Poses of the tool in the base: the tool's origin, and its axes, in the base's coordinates. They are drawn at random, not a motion.
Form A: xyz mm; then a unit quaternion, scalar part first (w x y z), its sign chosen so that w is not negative.
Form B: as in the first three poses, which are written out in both.
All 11 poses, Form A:
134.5, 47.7, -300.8, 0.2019, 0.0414, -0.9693, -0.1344
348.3, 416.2, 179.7, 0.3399, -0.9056, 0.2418, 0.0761
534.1, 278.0, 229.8, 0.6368, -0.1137, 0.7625, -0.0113
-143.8, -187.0, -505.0, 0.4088, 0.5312, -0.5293, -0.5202
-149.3, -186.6, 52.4, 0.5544, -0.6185, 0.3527, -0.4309
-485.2, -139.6, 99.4, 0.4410, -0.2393, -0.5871, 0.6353
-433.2, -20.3, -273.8, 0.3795, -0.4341, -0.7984, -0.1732
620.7, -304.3, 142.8, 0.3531, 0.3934, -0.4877, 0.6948
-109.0, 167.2, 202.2, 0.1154, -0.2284, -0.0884, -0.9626
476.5, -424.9, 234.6, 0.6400, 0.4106, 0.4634, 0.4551
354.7, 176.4, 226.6, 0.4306, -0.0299, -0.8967, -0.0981
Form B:
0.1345, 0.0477, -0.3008, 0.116, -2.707, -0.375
0.3483, 0.4162, 0.1797, -2.357, 0.629, 0.198
0.5341, 0.2780, 0.2298, -0.260, 1.741, -0.026
-0.1438, -0.1870, -0.5050, 1.338, -1.334, -1.311
-0.1493, -0.1866, 0.0524, -1.461, 0.833, -1.018
-0.4852, -0.1396, 0.0994, -0.594, -1.458, 1.577
-0.4332, -0.0203, -0.2738, -1.109, -2.039, -0.442
0.6207, -0.3043, 0.1428, 1.017, -1.261, 1.797
-0.1090, 0.1672, 0.2022, -0.669, -0.259, -2.820
0.4765, -0.4249, 0.2346, 0.937, 1.057, 1.038
0.3547, 0.1764, 0.2266, -0.075, -2.237, -0.245

